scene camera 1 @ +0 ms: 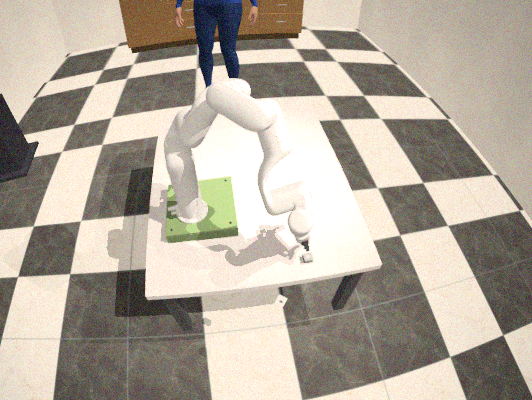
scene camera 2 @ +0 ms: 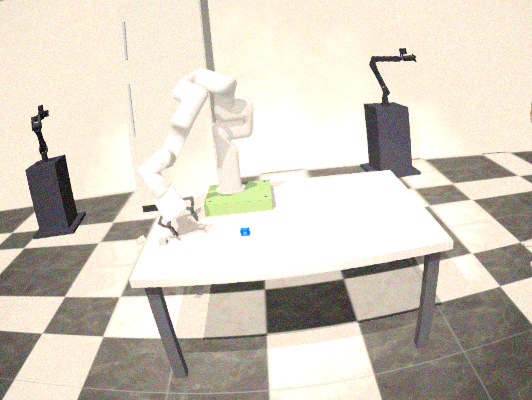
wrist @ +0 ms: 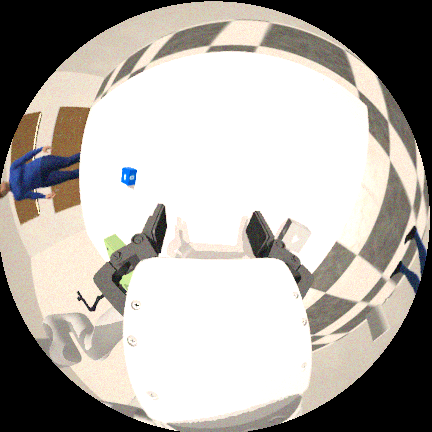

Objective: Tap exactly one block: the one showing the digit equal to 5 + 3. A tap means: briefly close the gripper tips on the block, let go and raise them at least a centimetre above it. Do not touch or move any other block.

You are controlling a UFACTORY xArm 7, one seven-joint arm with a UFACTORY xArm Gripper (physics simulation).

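Note:
My gripper [scene camera 1: 305, 245] [scene camera 2: 185, 227] [wrist: 208, 217] is open and empty, low over the table. A grey block [scene camera 1: 307, 257] [scene camera 2: 163, 241] [wrist: 295, 235] sits on the table, outside the right finger in the wrist view; its pale mark is unreadable. A blue block [scene camera 2: 245, 232] [wrist: 129, 176] sits apart on the table, left of the fingers in the wrist view; its digit is too blurred to read. A small white block-like thing [scene camera 1: 281, 301] [scene camera 2: 141, 240] with a dark mark shows beyond the table edge; whether it is airborne or resting is unclear. I see no readable 8.
The white table [scene camera 1: 170, 287] [scene camera 2: 300, 270] carries the arm's green base plate [scene camera 1: 220, 190] [scene camera 2: 240, 206]. Black pedestals [scene camera 2: 52, 197] [scene camera 2: 390, 140] with small arms stand beyond the table. A person in blue [scene camera 1: 217, 30] [wrist: 37, 175] stands beyond it, near brown drawers [scene camera 1: 155, 25].

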